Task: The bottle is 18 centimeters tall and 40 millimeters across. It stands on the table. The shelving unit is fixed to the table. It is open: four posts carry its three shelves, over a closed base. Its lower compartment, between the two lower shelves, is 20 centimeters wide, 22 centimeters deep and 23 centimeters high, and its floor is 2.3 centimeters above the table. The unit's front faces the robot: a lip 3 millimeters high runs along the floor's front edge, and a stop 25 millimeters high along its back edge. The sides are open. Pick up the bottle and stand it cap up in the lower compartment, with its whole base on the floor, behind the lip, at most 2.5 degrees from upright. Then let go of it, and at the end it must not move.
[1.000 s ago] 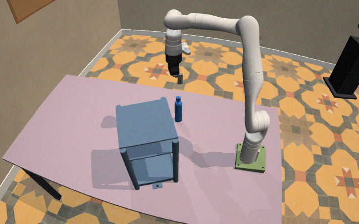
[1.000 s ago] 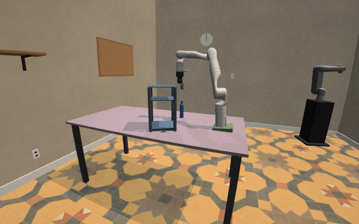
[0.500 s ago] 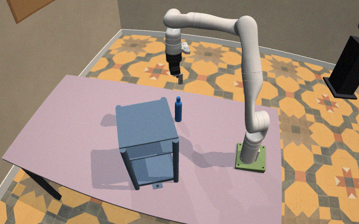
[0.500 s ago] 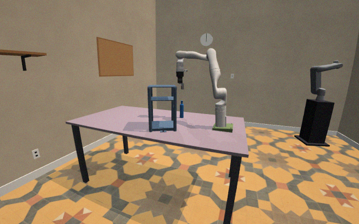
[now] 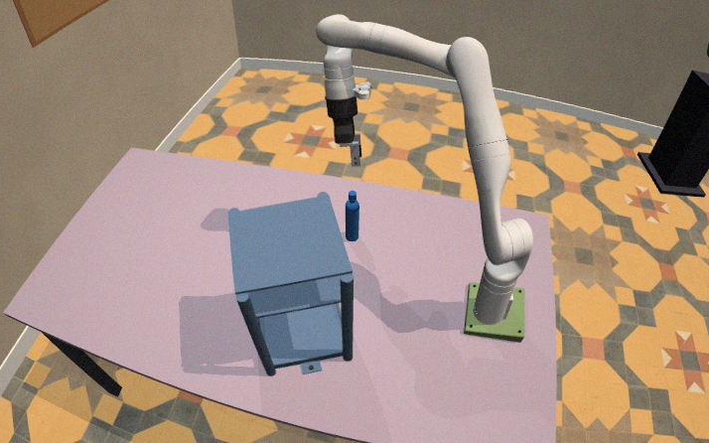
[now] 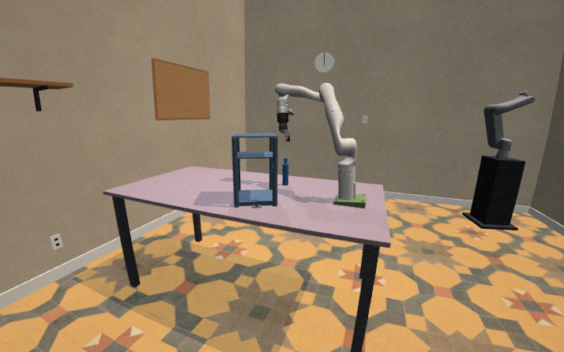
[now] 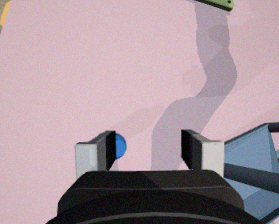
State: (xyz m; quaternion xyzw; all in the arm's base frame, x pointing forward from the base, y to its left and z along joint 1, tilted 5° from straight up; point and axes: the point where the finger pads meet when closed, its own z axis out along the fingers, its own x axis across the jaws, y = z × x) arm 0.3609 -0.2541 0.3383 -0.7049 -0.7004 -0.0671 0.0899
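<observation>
Right now the blue bottle is 1 cm ahead of my hand and 20 cm below it. The rest, counted from my hand: shelving unit (13 cm ahead, 33 cm to the left, 14 cm below).
</observation>
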